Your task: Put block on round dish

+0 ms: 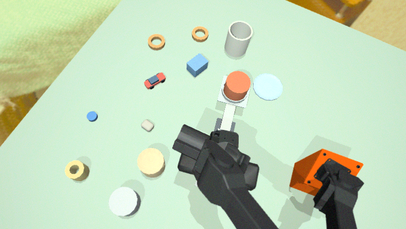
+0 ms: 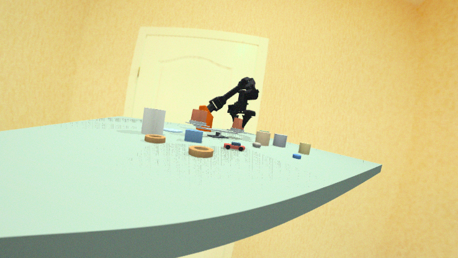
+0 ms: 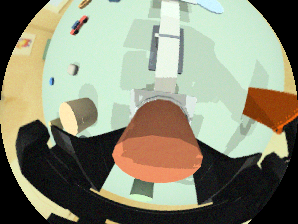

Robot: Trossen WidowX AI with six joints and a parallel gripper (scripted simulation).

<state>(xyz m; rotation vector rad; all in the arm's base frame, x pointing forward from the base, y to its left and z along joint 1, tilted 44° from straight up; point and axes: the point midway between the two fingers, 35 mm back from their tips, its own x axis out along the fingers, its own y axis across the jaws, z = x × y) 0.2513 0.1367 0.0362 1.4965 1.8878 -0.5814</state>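
Right now my gripper tip is 10 mm above the grey block. From my gripper tip the other things lie so: balance beam: 30 mm ahead, 130 mm to the right, 30 mm below; then balance: 30 mm ahead, 130 mm to the right, 40 mm below; then grey pebble: 240 mm ahead, 40 mm to the right, 60 mm below.
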